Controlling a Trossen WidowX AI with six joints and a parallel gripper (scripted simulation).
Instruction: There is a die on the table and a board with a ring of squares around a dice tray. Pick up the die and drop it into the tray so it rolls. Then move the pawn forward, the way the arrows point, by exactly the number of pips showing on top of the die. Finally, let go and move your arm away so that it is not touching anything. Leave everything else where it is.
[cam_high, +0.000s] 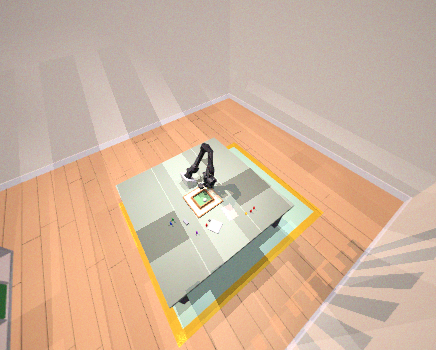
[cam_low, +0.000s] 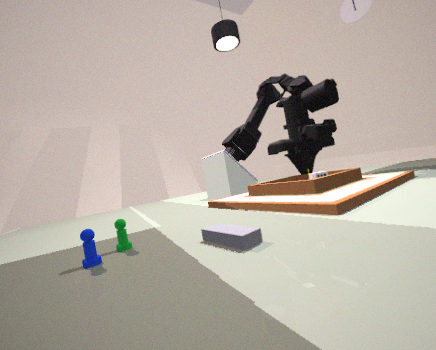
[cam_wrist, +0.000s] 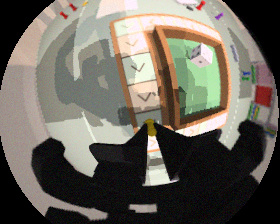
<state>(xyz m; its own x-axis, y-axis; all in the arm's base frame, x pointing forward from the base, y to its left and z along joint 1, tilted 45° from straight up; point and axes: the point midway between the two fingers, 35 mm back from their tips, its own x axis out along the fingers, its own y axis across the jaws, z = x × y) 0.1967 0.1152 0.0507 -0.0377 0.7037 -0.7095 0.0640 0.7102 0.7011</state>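
Right now my gripper tip is 11 cm to the left of the green tray floor, 7 cm short of it and 1 cm above it. The rest, counted from my gripper tip: grey flat block 36 cm to the right, 18 cm ahead, 2 cm below; then white die 10 cm to the right, 10 cm ahead; then yellow pawn 1 cm above.
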